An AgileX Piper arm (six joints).
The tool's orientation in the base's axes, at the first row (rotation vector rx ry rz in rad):
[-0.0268, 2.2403, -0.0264]
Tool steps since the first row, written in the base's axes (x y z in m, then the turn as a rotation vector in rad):
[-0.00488, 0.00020, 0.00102, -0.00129, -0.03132, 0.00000]
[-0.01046, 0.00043, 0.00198, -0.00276, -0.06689, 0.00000]
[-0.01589, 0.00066, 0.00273, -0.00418, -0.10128, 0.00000]
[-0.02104, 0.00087, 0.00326, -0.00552, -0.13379, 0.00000]
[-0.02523, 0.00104, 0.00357, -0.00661, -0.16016, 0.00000]
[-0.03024, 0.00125, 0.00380, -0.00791, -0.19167, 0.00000]
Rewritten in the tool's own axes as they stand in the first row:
[0.00222, 0.00022, -0.00446, 0.00170, -0.03129, -0.00071]
[0.00493, 0.00048, -0.00943, 0.00363, -0.06683, -0.00151]
[0.00770, 0.00074, -0.01416, 0.00549, -0.10119, -0.00229]
[0.01048, 0.00099, -0.01853, 0.00725, -0.13367, -0.00303]
[0.01283, 0.00119, -0.02201, 0.00869, -0.16002, -0.00363]
[0.01575, 0.00145, -0.02608, 0.01039, -0.19150, -0.00434]

